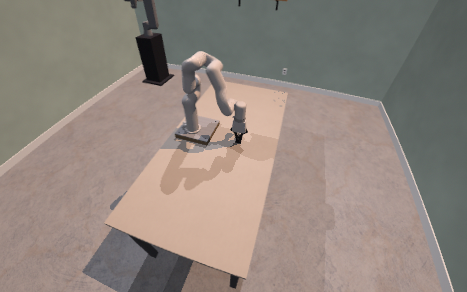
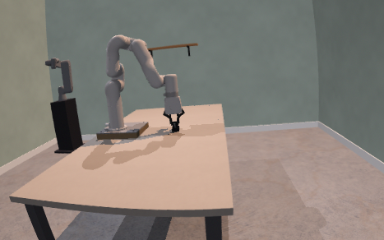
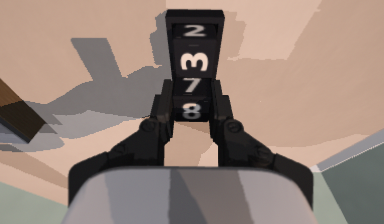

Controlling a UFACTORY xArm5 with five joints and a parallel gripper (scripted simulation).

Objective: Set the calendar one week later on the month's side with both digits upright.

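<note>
My hand is 2 cm to the right of the black calendar tray and 5 cm above it. Round my hand: black cube 1 cm below.
</note>
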